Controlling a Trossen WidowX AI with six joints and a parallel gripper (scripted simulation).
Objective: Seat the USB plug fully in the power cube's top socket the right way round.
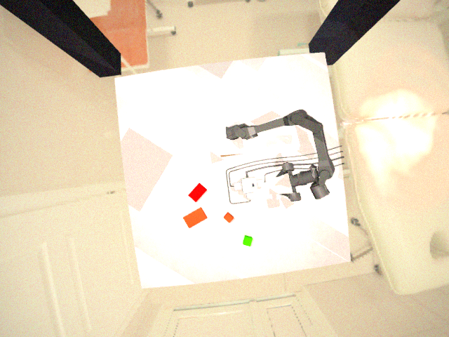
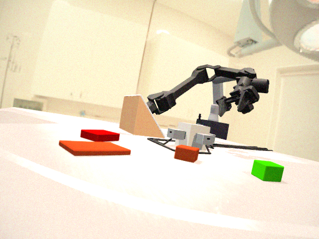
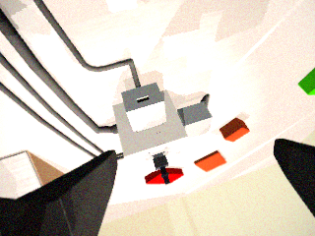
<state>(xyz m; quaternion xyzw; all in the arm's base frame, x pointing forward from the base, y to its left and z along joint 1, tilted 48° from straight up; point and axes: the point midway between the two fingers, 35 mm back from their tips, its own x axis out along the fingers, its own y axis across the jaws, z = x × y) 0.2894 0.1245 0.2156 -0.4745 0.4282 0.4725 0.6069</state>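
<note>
Now: gripper tip 120 mm to the left of the dark USB plug, 40 mm above it and 10 mm past it. Also, from my gripper tip: small orange block 260 mm to the right, 180 mm ahead, 120 mm below; USB socket 120 mm to the right, 60 mm below, 10 mm behind; green cube 320 mm ahead, 160 mm to the right, 120 mm below.
</note>
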